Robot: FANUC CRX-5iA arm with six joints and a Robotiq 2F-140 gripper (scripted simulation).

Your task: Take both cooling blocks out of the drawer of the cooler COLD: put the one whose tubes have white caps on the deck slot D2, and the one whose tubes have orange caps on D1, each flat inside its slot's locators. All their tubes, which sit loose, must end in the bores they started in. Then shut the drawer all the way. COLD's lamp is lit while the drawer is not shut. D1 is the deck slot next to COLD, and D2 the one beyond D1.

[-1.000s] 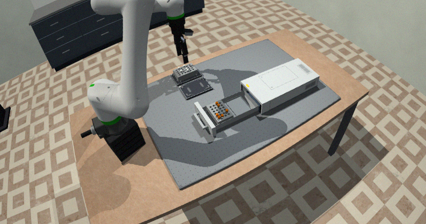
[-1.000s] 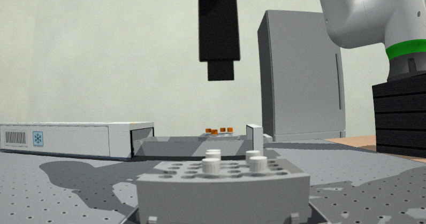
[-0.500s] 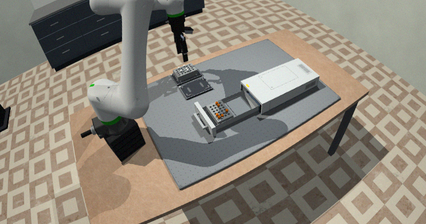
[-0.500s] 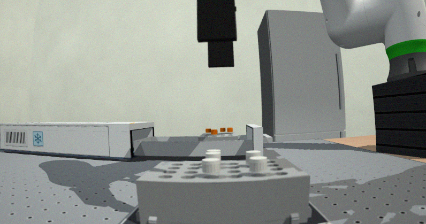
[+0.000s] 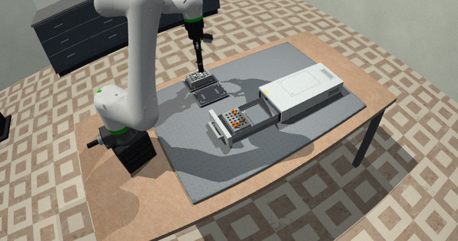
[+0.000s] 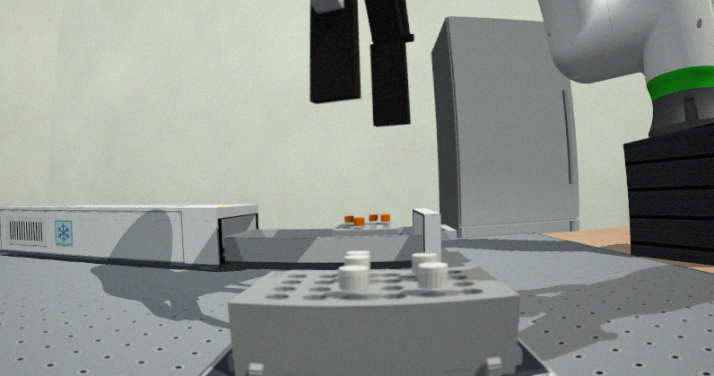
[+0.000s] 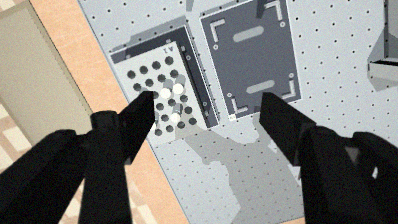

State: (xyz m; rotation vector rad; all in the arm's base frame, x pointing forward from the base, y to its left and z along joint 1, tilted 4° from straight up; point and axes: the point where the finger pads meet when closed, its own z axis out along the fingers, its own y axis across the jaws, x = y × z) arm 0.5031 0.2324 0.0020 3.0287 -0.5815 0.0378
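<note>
My hand is 350 mm to the left of the orange-capped cooling block and 140 mm above it. From my hand the other things lie so: cooler drawer: 40 mm ahead, 350 mm to the right, 130 mm below; white-capped cooling block: 60 mm to the left, 140 mm below; cooler COLD: 220 mm ahead, 360 mm to the right, 130 mm below.
</note>
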